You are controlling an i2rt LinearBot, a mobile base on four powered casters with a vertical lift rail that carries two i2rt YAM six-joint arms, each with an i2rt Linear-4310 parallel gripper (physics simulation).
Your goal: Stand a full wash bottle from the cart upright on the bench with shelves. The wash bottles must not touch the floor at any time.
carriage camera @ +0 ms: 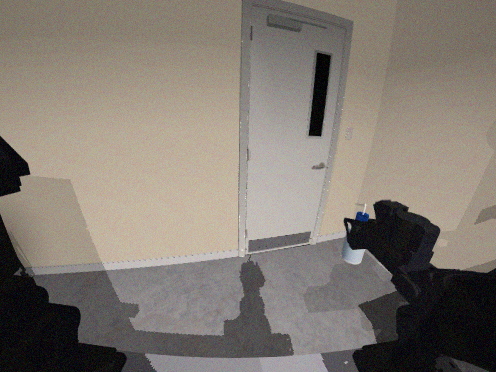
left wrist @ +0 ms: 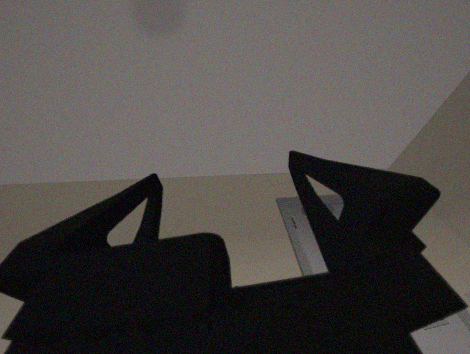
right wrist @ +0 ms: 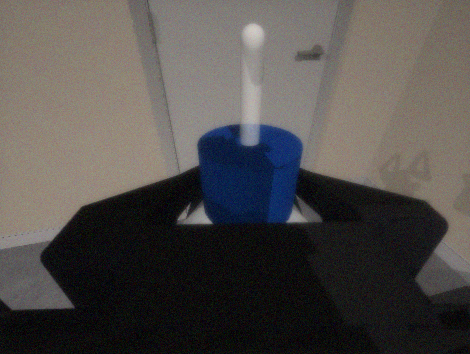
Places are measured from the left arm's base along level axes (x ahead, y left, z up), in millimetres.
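Pixels of known places: left gripper, fingertip midpoint: (left wrist: 223, 169); right gripper, fingertip midpoint: (carriage camera: 350, 219); left arm's base at its link origin: (carriage camera: 69, 369); right arm's base at its link origin: (carriage camera: 405, 365).
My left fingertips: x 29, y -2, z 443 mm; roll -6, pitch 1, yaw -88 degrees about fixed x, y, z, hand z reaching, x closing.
Note:
Ahead of a thing's pixels: the offset from my left fingertips to its top centre. "pt": to the spot under its first point. Level surfaces: height alone.
A wash bottle @(dx +236, dy -642, dz -218 mm) (carriage camera: 353, 254) (right wrist: 250, 180) with a blue cap, a white spout and a pale body is roughly upright in my right gripper (carriage camera: 356, 231) (right wrist: 242, 173). The fingers are shut around it just below the cap; in the right wrist view, the gripper hides most of its body. In the carriage view the bottle shows against the floor, its base not hidden. My left gripper (left wrist: 223, 169) is open and empty, raised toward the ceiling and upper wall. The bench with shelves and the cart do not show in these views.
A closed grey door (carriage camera: 285, 130) (right wrist: 220, 60) with a lever handle @(pt dx +1279, dy -985, dz -378 mm) (carriage camera: 318, 166) (right wrist: 310, 53) stands ahead in the beige wall (carriage camera: 150, 125). The grey floor @(dz -1303 mm) (carriage camera: 190, 295) carries dark shadows. The side wall (carriage camera: 435, 125) is at the right.

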